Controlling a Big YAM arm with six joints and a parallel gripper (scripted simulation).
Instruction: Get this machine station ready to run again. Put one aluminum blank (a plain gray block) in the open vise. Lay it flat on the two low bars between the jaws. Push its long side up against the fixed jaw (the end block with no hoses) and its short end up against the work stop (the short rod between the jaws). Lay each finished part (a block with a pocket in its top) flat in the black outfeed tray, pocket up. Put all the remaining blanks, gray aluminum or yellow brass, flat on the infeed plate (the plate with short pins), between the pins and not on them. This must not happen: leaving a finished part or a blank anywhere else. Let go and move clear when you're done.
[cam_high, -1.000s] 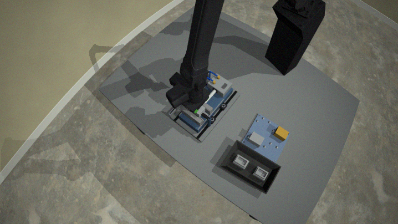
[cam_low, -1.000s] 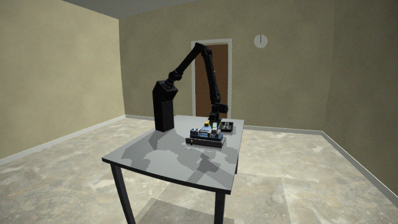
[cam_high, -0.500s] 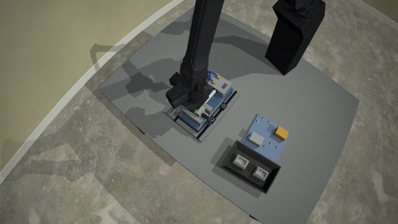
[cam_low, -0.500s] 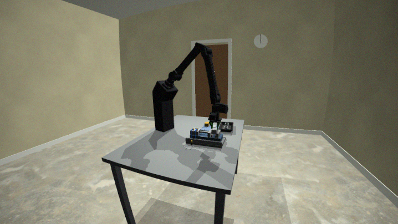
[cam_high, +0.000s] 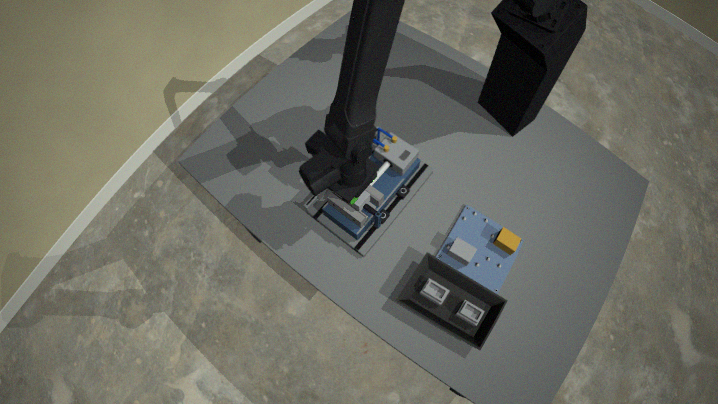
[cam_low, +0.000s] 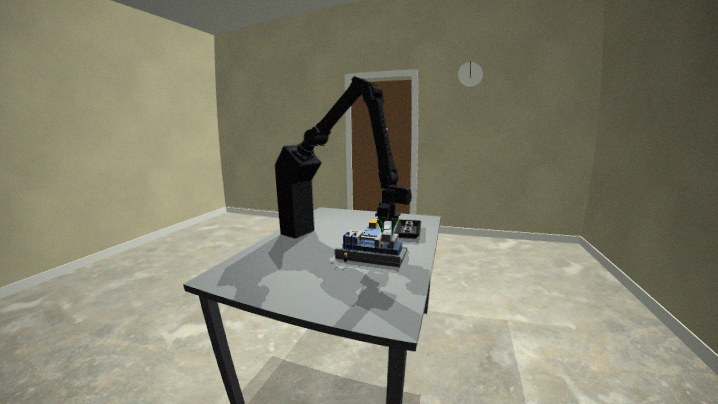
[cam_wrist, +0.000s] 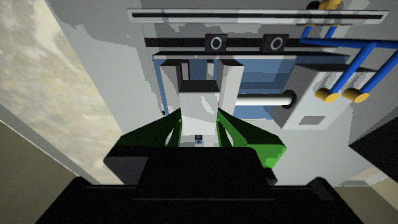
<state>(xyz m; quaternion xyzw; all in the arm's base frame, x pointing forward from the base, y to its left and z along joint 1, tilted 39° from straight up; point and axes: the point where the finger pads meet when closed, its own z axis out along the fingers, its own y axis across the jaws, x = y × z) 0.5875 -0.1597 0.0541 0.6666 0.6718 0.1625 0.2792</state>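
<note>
Now: hand 3 cm short of the fixed jaw and 4 cm above it. Also, from my hand: moving jaw: 4 cm behind, 4 cm below; then blue infeed plate: 10 cm behind, 33 cm to the left, 11 cm below; then white rod: 9 cm behind, 1 cm to the left, 4 cm below.
</note>
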